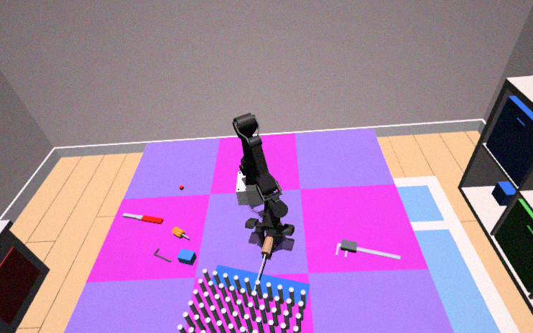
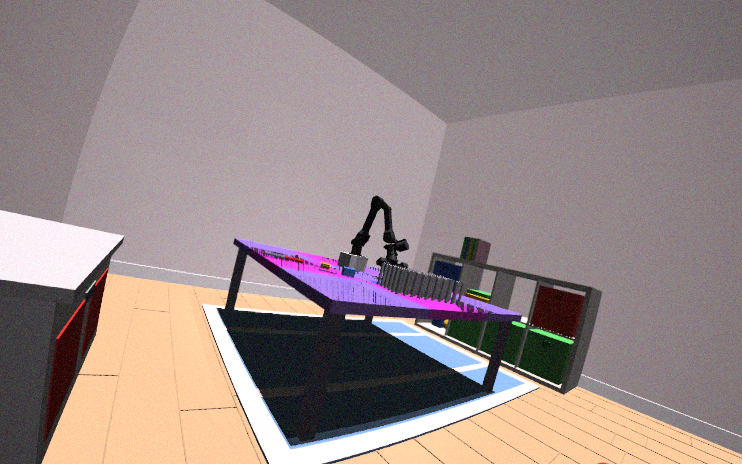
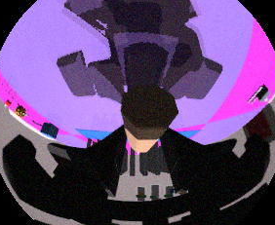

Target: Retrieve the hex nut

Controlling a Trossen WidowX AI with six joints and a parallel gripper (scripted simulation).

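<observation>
My gripper tip is now 14 cm short of the blue taped strip, 3 cm to the left of it and 3 cm above it. Round my gripper tip: small screwdriver: 38 cm to the right, 10 cm behind, 2 cm below; then hook tool: 9 cm ahead, 2 cm to the right; then blue cube: 32 cm to the right, 2 cm ahead, 1 cm below.
</observation>
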